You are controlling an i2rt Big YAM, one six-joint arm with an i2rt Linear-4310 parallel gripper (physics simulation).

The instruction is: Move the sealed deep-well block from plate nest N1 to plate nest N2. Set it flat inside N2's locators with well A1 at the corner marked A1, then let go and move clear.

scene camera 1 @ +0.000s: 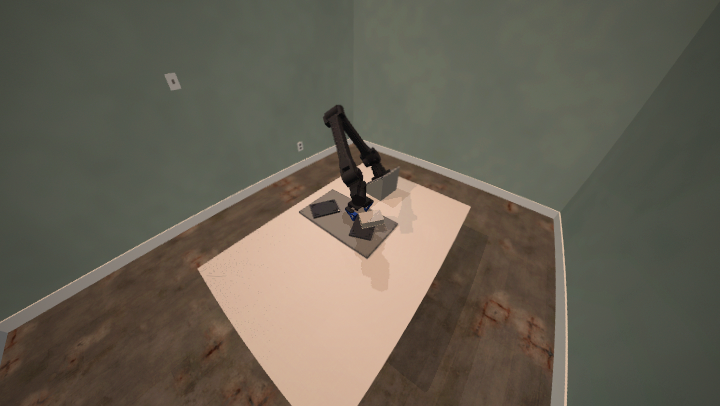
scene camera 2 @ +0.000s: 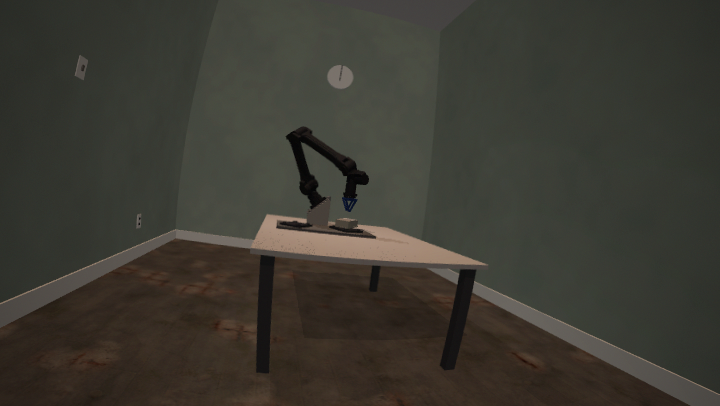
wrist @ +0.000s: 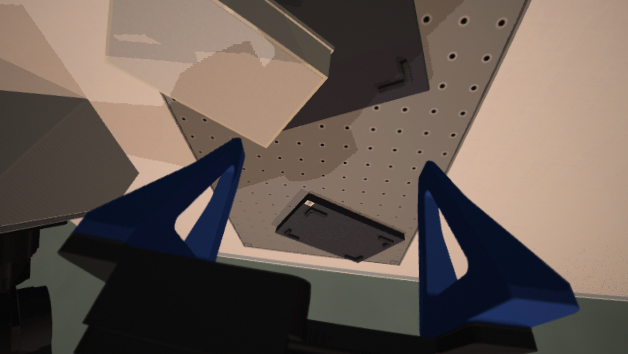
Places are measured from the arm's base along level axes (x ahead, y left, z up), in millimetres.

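Where they show: gripper, fingertip midpoint: [scene camera 1: 359, 215] [scene camera 2: 347, 211] [wrist: 330, 157]; arm's base, origin of the base link: [scene camera 1: 381, 175] [scene camera 2: 318, 203].
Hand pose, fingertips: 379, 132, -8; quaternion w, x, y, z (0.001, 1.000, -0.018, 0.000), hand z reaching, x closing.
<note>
Each offset is from my fingertips to the centre of the thing, as dx, dy, dz. "*": to the spot under its first point. Level surfaces: height alone.
The pale deep-well block {-84, +17, -73} [scene camera 1: 371, 219] [scene camera 2: 346, 223] [wrist: 215, 75] is at nest N1, a dark plate {-31, +6, -100} [scene camera 1: 360, 232] [wrist: 360, 75]. It looks turned against the plate and overhangs one side; whether it is level is unclear. A corner locator of N1 shows uncovered in the wrist view. Nest N2 {+9, -273, -100} [scene camera 1: 324, 208] [scene camera 2: 294, 223] [wrist: 345, 235] is vacant, with corner locators and a white label {* -32, -190, -97} [wrist: 309, 203] at one corner, too small to read. My gripper [scene camera 1: 360, 211] [scene camera 2: 349, 203] [wrist: 330, 157] is open and empty, above and beside the block, on its N2 side. The block's A1 marking is not discernible.
Both nests stand on a grey perforated board {-29, -121, -115} [scene camera 1: 370, 248] [wrist: 390, 140] on the pale table {dz -122} [scene camera 1: 312, 292] [scene camera 2: 403, 254]. A grey upright panel [scene camera 1: 385, 185] [scene camera 2: 319, 214] [wrist: 60, 165] stands at the arm's base, close behind the board.
</note>
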